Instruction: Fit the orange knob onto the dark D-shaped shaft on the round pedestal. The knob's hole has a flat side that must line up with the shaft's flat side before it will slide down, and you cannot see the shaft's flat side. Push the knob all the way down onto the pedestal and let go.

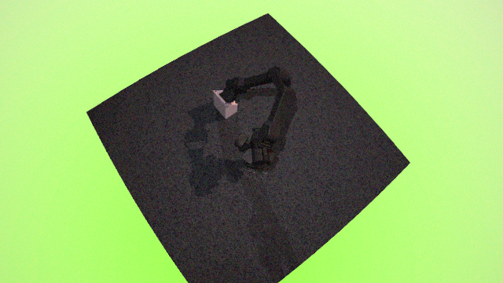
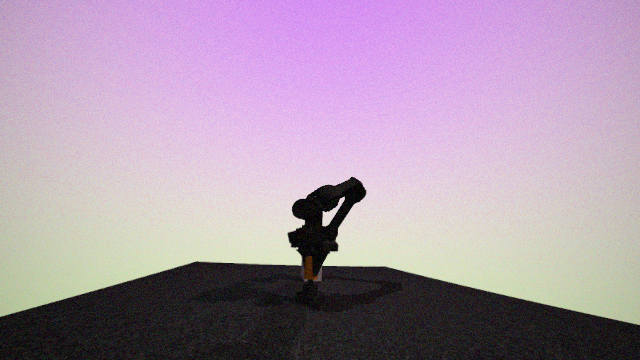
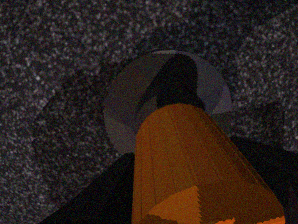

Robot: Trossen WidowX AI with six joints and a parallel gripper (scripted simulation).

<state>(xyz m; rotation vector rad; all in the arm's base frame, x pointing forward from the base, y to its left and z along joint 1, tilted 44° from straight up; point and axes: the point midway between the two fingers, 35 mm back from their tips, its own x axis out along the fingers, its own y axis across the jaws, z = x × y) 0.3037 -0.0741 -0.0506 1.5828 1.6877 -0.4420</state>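
Right now the orange knob is 2 cm above my gripper tip. From my gripper tip the other things lie so: round pedestal: 4 cm below.
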